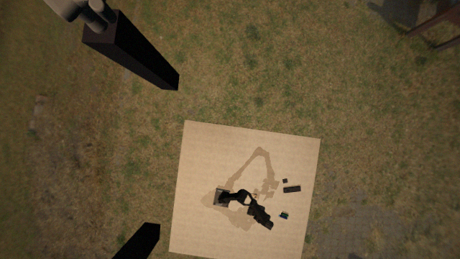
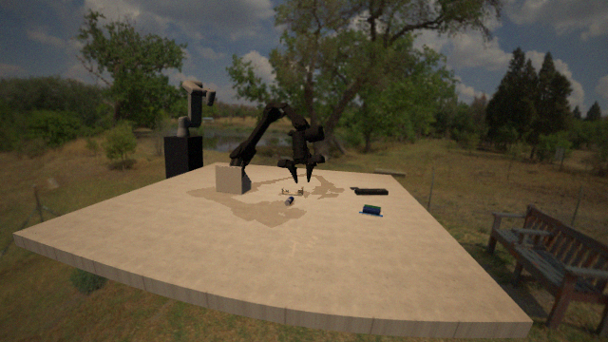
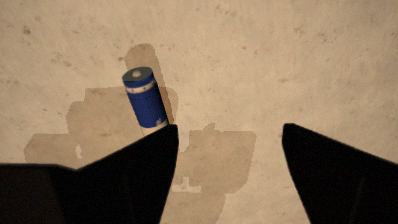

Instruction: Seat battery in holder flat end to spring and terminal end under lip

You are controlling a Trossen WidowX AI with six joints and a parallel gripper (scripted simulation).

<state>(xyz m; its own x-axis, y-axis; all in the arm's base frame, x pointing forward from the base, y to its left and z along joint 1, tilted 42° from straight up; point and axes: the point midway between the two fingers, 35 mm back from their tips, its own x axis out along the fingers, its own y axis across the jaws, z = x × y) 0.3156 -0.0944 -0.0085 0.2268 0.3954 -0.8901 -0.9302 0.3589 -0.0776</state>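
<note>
Right now my gripper tip is 5 cm past the battery, 2 cm to the left of it and 7 cm above it. Also, from my gripper tip: black bar (32 cm ahead, 20 cm to the left, 7 cm below).
</note>
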